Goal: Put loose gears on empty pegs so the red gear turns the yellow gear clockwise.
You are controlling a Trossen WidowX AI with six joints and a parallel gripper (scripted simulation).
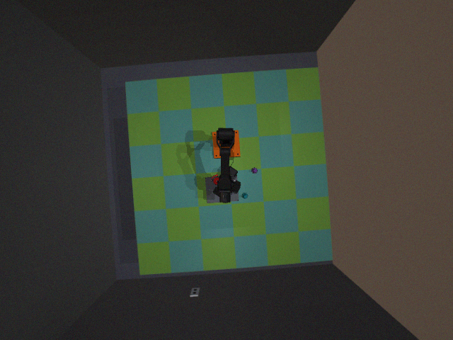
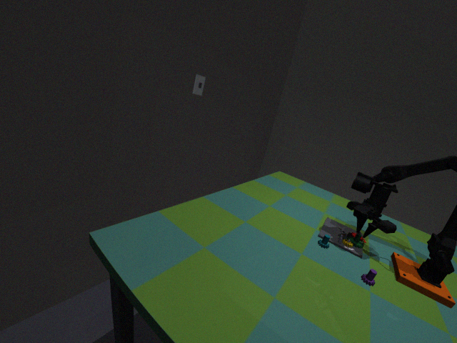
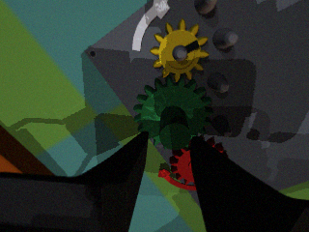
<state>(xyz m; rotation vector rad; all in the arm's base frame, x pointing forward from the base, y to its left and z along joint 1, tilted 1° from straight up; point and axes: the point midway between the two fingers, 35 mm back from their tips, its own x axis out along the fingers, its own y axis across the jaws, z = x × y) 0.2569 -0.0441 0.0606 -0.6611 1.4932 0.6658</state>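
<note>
Right now the green gear is 20 mm below my gripper tip. Round my gripper tip: red gear: 60 mm to the right, 30 mm below; then yellow gear: 40 mm to the left, 30 mm below, 30 mm ahead; then teal gear: 120 mm ahead, 110 mm to the left, 30 mm below.
</note>
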